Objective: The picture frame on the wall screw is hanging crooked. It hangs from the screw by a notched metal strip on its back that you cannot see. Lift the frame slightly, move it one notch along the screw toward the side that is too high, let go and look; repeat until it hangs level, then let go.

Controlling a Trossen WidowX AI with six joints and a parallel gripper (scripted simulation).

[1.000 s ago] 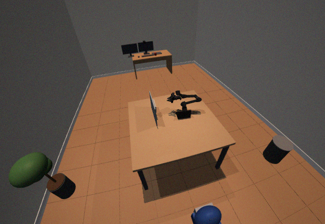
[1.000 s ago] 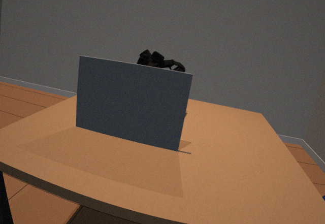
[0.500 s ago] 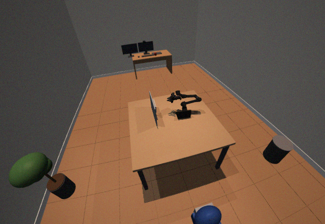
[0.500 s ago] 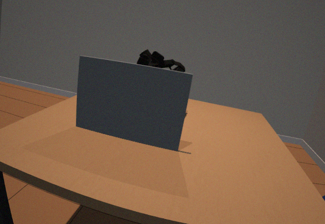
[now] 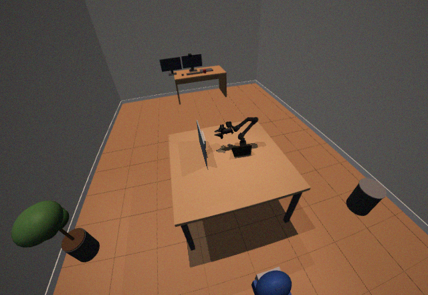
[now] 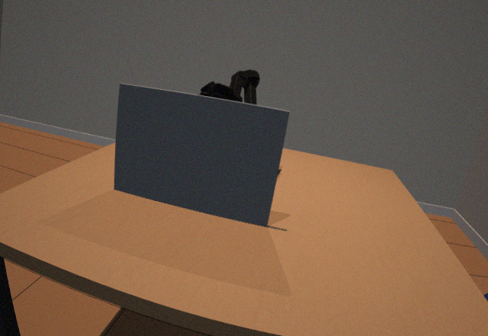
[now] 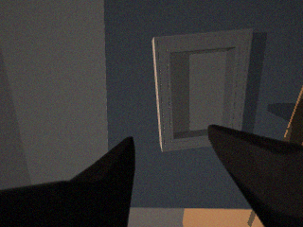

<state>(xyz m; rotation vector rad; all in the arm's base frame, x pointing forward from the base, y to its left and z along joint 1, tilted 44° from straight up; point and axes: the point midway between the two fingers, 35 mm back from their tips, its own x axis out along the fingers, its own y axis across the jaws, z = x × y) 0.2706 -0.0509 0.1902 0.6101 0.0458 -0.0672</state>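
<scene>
My gripper tip is 14 cm short of the picture frame and 6 cm above it. From my gripper tip the other things lie so: blue-grey wall panel 15 cm ahead, 1 cm to the left, 8 cm below.
</scene>
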